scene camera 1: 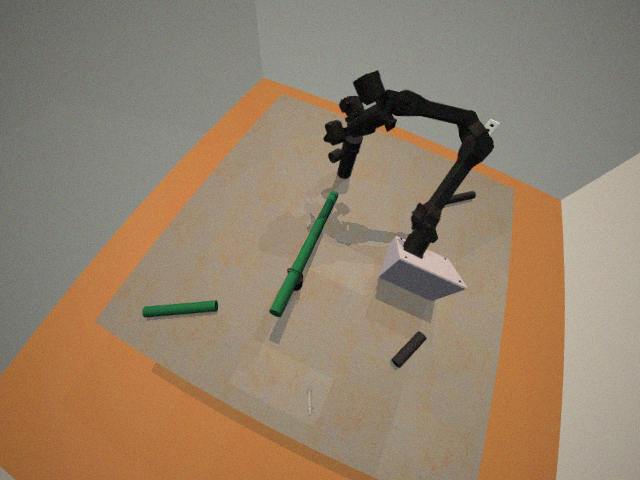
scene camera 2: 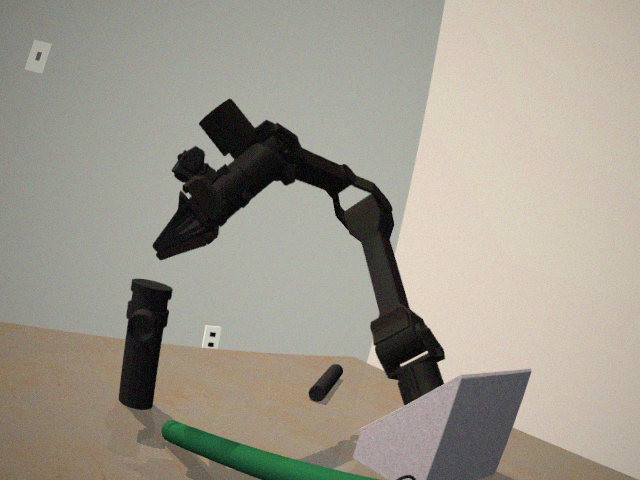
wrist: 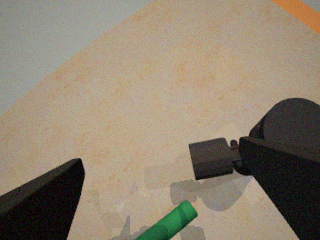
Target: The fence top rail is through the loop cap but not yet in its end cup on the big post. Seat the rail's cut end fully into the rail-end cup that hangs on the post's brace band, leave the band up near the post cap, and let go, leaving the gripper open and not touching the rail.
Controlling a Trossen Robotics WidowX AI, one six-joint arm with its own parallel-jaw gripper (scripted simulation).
Scene:
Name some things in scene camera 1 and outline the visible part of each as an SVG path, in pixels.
The gripper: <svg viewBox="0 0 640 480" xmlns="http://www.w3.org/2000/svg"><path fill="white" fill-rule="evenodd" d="M358 96L348 96L340 100L339 108L347 116L345 118L347 127L342 128L341 121L339 120L328 122L325 124L327 134L323 138L324 142L335 146L345 142L346 136L352 136L353 138L356 136L367 136L375 132L376 128L370 129L364 121L363 112L365 110Z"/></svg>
A green top rail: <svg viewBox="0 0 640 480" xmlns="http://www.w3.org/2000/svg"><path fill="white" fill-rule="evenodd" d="M336 191L331 191L292 265L291 269L296 271L289 271L274 299L269 312L276 317L282 317L286 304L338 198Z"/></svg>

